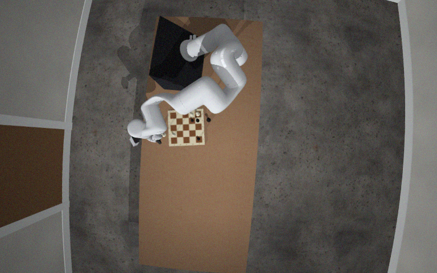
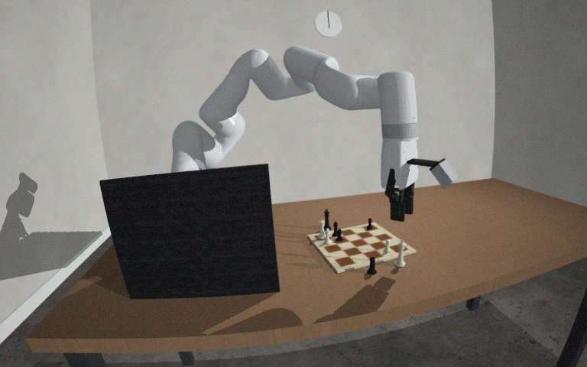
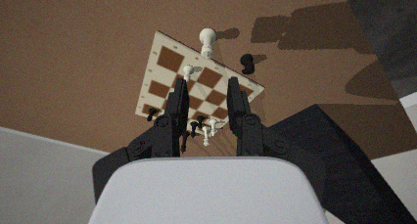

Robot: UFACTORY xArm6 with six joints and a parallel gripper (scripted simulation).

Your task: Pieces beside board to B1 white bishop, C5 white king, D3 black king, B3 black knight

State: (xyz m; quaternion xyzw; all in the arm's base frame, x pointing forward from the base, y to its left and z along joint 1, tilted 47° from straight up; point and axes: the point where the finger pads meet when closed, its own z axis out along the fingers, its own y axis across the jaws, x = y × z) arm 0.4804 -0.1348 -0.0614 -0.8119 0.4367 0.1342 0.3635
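Right now my hand is 110 mm above the white king. The rest, counted from my hand: chessboard (140 mm below, 130 mm to the left, 50 mm behind); black king (270 mm to the left, 110 mm below, 100 mm behind); white pawn (120 mm below, 60 mm to the left).
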